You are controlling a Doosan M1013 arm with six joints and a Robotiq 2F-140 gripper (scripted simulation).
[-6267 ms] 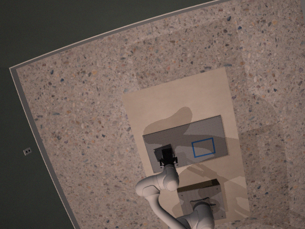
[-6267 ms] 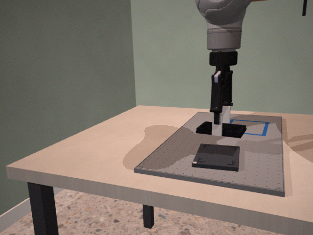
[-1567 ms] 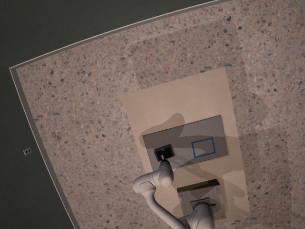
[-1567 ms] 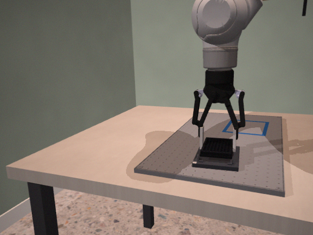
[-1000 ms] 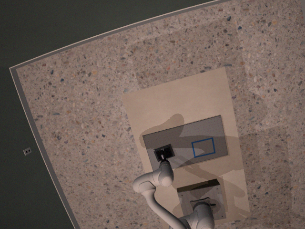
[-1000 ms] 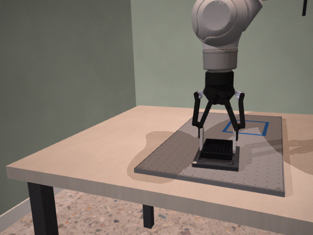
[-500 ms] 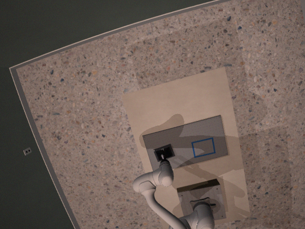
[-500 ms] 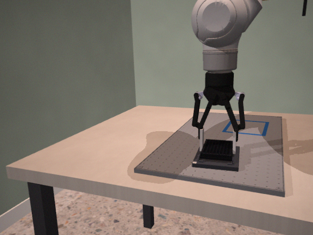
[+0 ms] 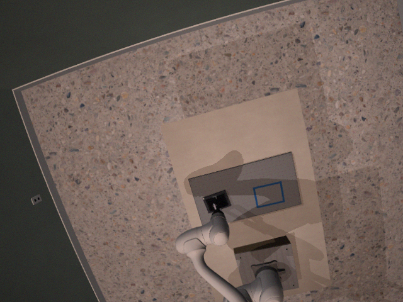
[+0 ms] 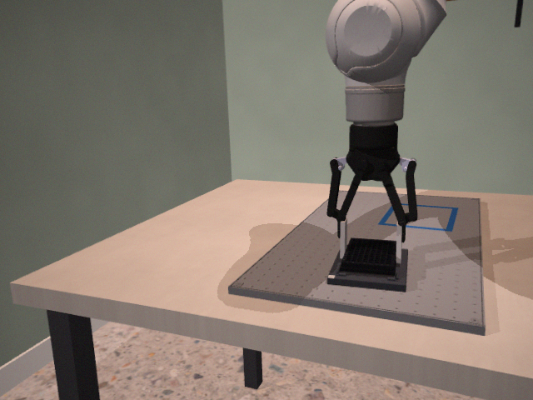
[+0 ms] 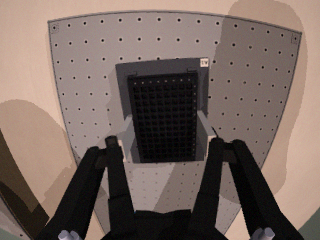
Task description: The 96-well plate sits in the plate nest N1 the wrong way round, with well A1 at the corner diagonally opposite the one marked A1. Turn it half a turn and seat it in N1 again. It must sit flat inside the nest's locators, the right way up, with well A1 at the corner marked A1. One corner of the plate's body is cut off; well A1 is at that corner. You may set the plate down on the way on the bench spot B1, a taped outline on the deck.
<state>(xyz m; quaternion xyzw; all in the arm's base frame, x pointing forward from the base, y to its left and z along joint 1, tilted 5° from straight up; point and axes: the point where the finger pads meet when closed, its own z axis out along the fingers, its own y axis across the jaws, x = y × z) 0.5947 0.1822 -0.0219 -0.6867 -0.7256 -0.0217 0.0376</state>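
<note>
Right now my hand is 20 mm above the black 96-well plate. Also, from my hand: small white A1 mark: 80 mm to the left, 50 mm ahead, 30 mm below; plate nest N1: 40 mm below.
</note>
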